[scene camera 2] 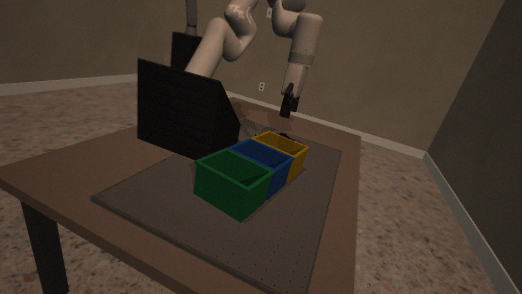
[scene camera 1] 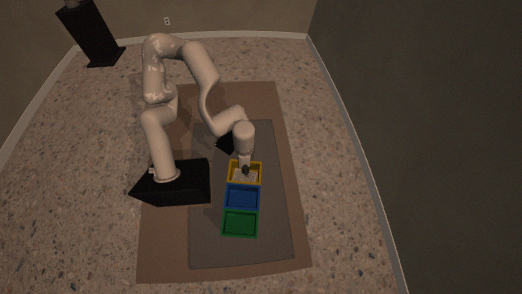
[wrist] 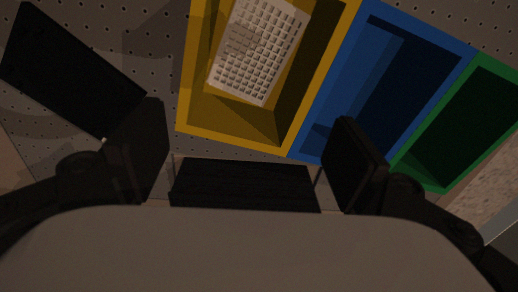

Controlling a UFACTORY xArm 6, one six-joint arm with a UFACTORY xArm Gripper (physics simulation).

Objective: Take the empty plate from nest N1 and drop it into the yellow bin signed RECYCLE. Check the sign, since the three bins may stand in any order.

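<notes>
The pale gridded plate lies inside the yellow bin, slanted to its walls in the wrist view. My gripper is open, its fingers wide apart with nothing between them. It hangs above the yellow bin, clear of the rim and apart from the plate. In scene camera 2 the plate is hidden by the bin's walls. The RECYCLE sign cannot be read in these views. No N1 label can be made out.
The blue bin stands beside the yellow one, then the green bin. A dark slab is beyond the yellow bin. The black arm base stands beside the grey mat.
</notes>
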